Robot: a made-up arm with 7 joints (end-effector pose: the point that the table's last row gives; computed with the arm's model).
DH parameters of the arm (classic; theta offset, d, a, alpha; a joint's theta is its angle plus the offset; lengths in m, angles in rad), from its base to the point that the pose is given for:
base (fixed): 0 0 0 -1.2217
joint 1: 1.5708 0 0 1.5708
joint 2: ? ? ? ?
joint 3: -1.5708 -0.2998 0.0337 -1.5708
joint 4: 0 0 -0.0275 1.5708
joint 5: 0 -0.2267 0 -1.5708
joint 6: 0 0 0 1.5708
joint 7: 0 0 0 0
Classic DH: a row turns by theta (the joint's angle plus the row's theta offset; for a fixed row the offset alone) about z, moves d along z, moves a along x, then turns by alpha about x.
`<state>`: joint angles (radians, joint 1 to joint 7).
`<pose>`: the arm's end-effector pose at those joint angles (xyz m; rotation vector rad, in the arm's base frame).
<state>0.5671 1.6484 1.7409 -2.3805 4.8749 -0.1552 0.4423</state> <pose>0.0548 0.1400 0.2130 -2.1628 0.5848 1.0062</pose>
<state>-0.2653 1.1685 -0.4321 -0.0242 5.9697 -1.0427 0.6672</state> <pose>0.1055 0.4778 -0.1963 0.4574 -0.8928 -0.5439</pose>
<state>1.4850 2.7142 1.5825 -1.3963 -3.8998 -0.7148 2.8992</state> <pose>0.4361 0.0583 0.0643 2.5767 -0.7581 -1.5825</pose>
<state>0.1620 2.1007 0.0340 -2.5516 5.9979 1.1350 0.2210</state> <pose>0.1848 0.1164 0.0414 1.6912 -1.0310 -1.4066</pose>
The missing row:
joint 2: 1.2217 0 0 -1.5708
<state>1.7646 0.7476 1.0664 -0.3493 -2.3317 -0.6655 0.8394</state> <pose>-0.4518 0.2393 0.1367 -0.1042 1.4532 -0.2559</pose>
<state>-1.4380 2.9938 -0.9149 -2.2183 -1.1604 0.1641 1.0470</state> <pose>-0.0560 0.1830 0.2259 2.4745 -0.6422 -1.2787</pose>
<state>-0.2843 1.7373 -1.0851 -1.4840 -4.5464 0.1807 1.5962</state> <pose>0.1956 0.3643 -0.1243 -0.3620 -0.5962 1.6280</pose>
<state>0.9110 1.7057 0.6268 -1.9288 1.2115 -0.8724 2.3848</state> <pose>0.2014 0.2921 -0.0063 -2.0119 -0.7664 0.7902</pose>
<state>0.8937 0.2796 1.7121 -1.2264 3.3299 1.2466 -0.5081</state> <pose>-0.3465 0.2750 -0.1506 -0.6837 -2.6594 0.6870</pose>
